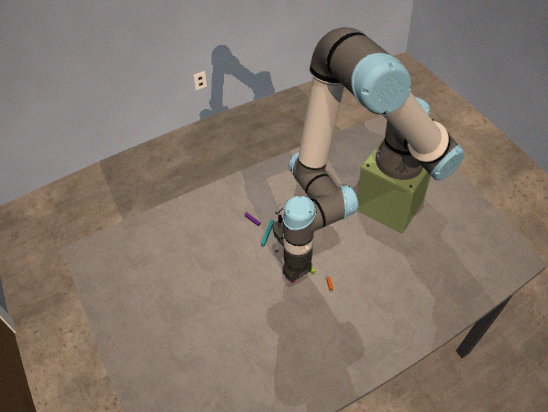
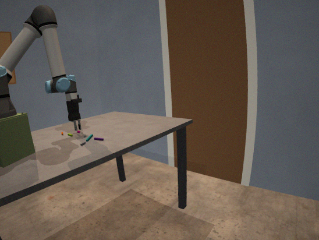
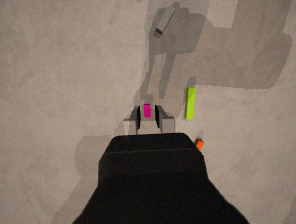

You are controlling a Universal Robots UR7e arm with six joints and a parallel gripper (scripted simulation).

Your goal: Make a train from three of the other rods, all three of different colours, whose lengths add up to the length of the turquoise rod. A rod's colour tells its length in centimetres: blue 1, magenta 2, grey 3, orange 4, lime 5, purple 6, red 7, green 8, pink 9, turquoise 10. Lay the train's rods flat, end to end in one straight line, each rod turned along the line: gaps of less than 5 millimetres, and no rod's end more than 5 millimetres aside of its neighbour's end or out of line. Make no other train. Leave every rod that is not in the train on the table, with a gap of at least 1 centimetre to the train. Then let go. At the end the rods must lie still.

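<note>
The magenta rod lies 3 cm below my hand. The rest, counted from my hand: turquoise rod 4 cm behind, 18 cm to the right, 3 cm below; then orange rod 8 cm behind, 8 cm to the left, 3 cm below; then lime rod 7 cm behind, 1 cm to the right, 3 cm below.
</note>
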